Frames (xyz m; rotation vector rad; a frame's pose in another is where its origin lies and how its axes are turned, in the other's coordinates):
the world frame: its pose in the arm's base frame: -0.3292 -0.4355 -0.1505 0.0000 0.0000 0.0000
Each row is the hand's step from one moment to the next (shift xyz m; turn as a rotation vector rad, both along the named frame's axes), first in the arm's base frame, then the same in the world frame.
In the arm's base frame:
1: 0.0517 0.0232 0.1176 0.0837 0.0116 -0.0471
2: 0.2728 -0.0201 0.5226 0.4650 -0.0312 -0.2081
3: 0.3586 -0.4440 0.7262 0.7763 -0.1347 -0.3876
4: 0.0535 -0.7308 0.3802 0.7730 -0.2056 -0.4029
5: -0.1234 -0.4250 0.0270 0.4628 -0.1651 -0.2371
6: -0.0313 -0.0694 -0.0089 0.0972 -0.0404 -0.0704
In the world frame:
1: 0.0517 0.0232 0.1176 0.0837 0.0116 -0.0471
2: 0.2728 -0.0201 0.5226 0.4650 -0.0312 -0.2081
3: 0.3586 -0.4440 0.7262 0.7763 -0.1347 -0.3876
4: 0.0535 -0.7308 0.3802 0.7730 -0.2056 -0.4029
5: -0.1234 -0.4250 0.0270 0.4628 -0.1651 -0.2371
6: -0.0313 -0.0694 -0.0089 0.0972 -0.0404 -0.0704

